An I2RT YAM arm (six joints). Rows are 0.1 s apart.
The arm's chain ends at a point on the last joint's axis. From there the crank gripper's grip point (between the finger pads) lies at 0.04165 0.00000 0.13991 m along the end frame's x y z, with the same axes.
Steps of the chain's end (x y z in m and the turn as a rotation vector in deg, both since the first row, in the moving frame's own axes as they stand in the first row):
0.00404 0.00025 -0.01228 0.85 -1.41 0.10
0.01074 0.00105 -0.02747 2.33 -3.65 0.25
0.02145 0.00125 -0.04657 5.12 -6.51 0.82
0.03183 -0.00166 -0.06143 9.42 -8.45 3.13
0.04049 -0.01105 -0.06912 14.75 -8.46 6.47
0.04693 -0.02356 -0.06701 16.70 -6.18 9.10
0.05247 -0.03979 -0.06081 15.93 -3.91 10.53
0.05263 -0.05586 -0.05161 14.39 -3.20 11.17
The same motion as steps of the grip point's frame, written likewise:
0.00059 -0.00176 -0.01131 0.85 -1.41 0.10
0.00176 -0.00453 -0.02521 2.33 -3.65 0.25
0.00543 -0.01094 -0.04329 5.12 -6.51 0.82
0.01149 -0.02327 -0.05855 9.42 -8.45 3.13
0.02148 -0.04378 -0.06858 14.75 -8.46 6.47
0.03459 -0.05887 -0.06834 16.70 -6.18 9.10
0.04585 -0.07170 -0.06265 15.93 -3.91 10.53
0.04750 -0.08346 -0.05290 14.39 -3.20 11.17

